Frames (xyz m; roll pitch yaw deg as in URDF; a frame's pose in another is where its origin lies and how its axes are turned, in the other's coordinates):
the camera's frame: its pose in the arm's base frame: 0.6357 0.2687 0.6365 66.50 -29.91 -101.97
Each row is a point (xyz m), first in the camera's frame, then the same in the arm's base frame.
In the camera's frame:
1: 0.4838 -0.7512 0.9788
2: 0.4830 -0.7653 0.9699
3: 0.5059 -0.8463 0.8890
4: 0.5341 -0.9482 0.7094
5: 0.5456 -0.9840 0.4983
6: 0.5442 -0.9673 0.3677
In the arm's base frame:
1: -0.6533 -0.0389 0.6189
2: -0.6524 -0.0468 0.6042
3: -0.6265 -0.1269 0.5233
4: -0.5273 -0.2570 0.3943
5: -0.3660 -0.3611 0.2986
6: -0.2459 -0.4040 0.2660

